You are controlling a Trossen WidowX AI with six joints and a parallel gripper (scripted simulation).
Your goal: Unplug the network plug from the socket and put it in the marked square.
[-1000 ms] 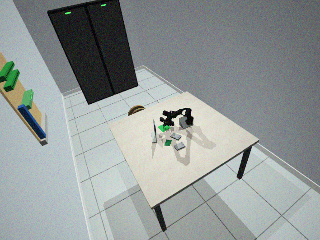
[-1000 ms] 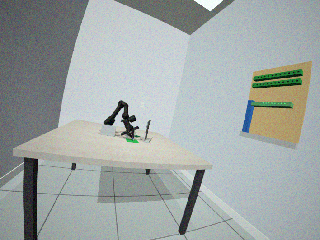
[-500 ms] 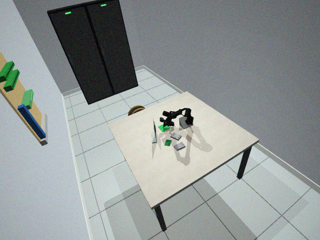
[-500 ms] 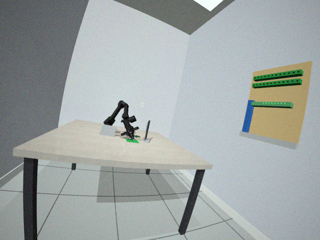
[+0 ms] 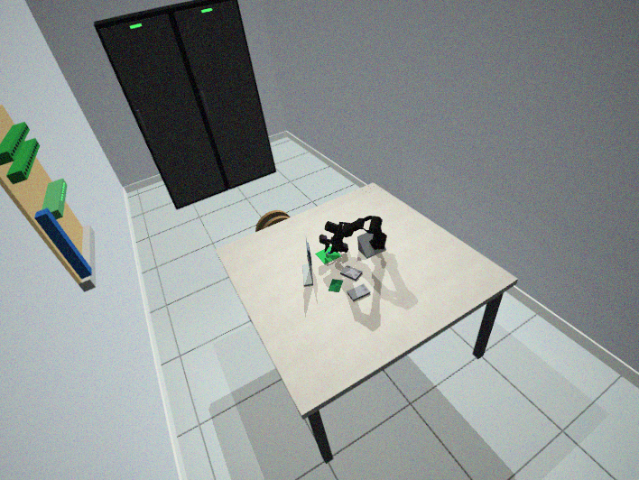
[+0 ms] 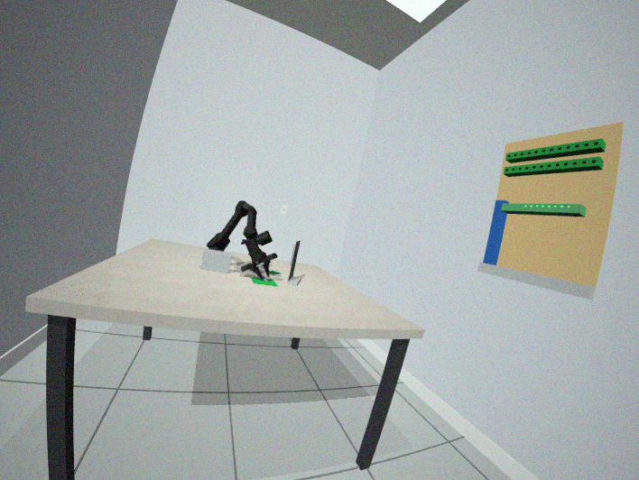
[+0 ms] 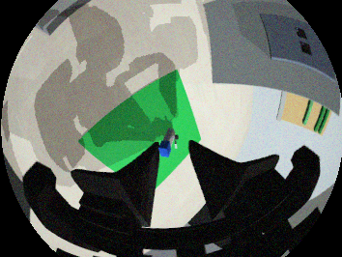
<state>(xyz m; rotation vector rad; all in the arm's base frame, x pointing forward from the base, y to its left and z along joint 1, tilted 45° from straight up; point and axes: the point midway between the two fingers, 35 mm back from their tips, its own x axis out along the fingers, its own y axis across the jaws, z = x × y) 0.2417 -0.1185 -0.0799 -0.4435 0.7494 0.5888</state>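
Right now the blue plug is right at my gripper tip. The rest, counted from my gripper tip: green marked square 20 mm below; then grey panel 170 mm ahead, 70 mm to the left, 80 mm above.
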